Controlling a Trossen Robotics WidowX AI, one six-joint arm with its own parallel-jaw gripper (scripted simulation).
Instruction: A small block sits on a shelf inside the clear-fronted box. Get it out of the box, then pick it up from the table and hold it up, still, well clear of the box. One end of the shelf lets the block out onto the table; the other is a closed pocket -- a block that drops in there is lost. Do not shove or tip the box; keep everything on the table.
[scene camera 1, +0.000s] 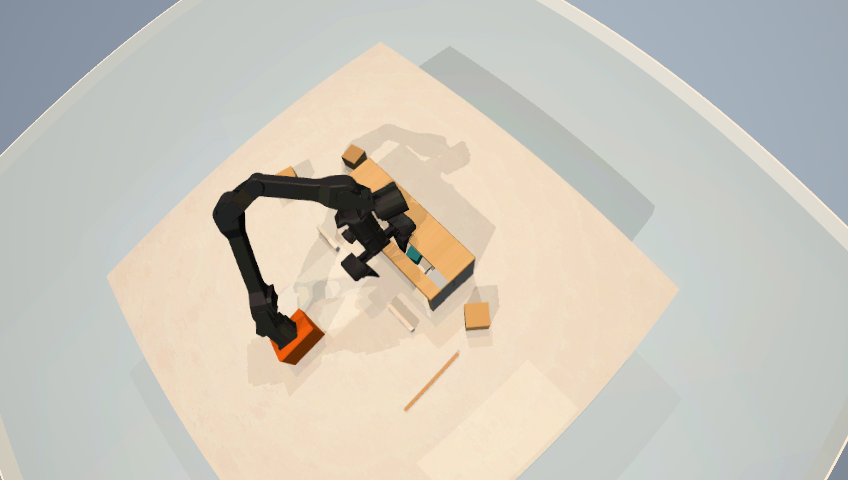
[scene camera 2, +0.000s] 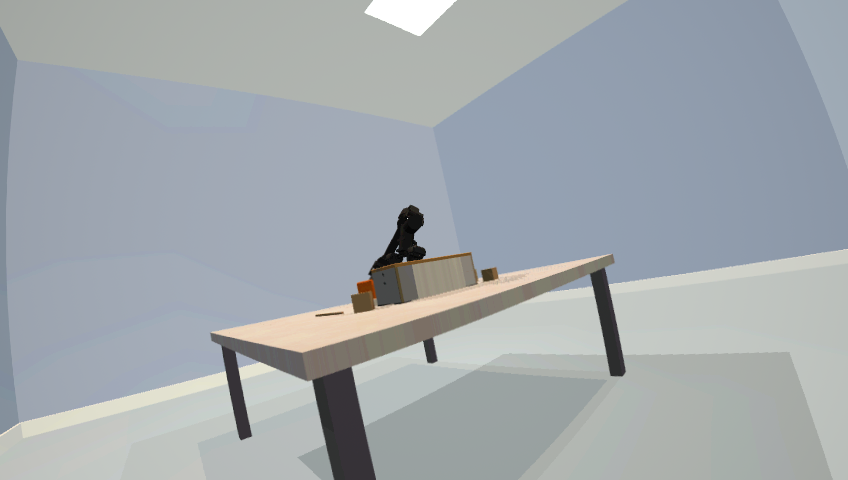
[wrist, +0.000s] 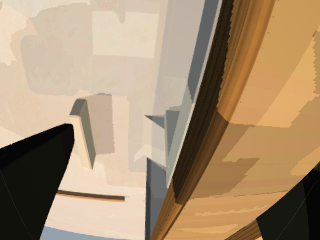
A long wooden box shows in scene camera 1, in scene camera 2 and in the wrist view (227, 138). The same spot on the long wooden box: (scene camera 2: 398, 283) is (scene camera 1: 474, 266).
